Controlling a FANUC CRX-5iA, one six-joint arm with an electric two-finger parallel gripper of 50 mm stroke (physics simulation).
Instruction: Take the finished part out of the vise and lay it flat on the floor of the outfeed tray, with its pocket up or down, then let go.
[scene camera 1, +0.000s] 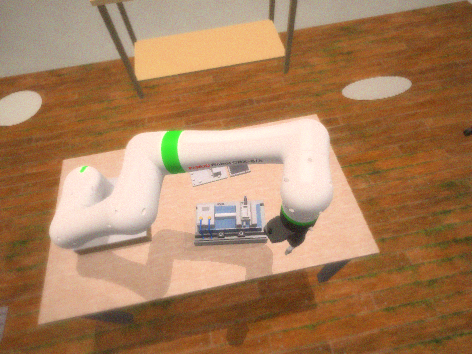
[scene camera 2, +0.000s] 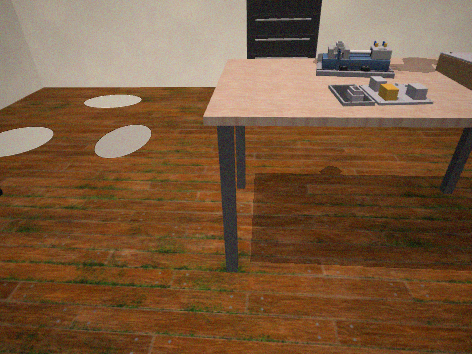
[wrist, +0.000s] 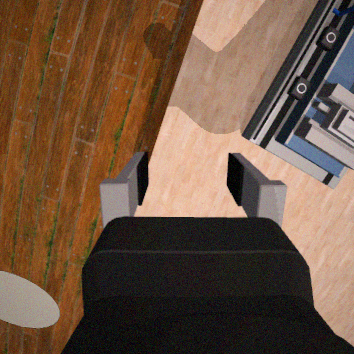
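Note:
The vise has a blue body and grey jaws. In the wrist view, a light grey part with a rectangular outline on top sits between its jaws, cut off by the right edge. My gripper is open and empty, above the table beside the vise's jaw end; it does not show in scene camera 2. The dark outfeed tray lies flat on the table; a small grey block is in it in scene camera 2.
A light grey plate lies beside the tray, with grey blocks and a yellow block on it. The vise has blue hoses at the end away from my gripper. The table edge runs below my fingers. My forearm passes over the tray side.

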